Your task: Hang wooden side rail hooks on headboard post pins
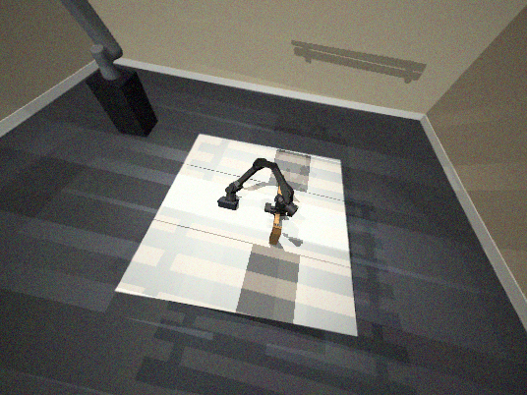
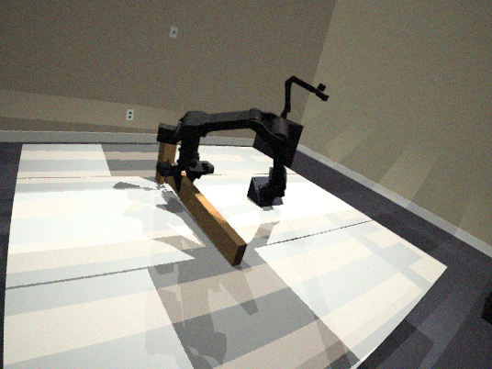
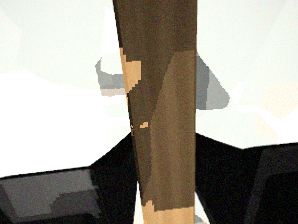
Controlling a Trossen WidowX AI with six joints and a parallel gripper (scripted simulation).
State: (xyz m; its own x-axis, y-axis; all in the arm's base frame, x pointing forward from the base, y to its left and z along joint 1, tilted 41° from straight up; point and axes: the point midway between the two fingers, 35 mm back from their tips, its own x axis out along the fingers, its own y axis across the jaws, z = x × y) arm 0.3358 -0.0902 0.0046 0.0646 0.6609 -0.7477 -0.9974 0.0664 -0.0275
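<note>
The headboard post lies 16 cm to the right of my gripper tip and 4 cm above it.
</note>
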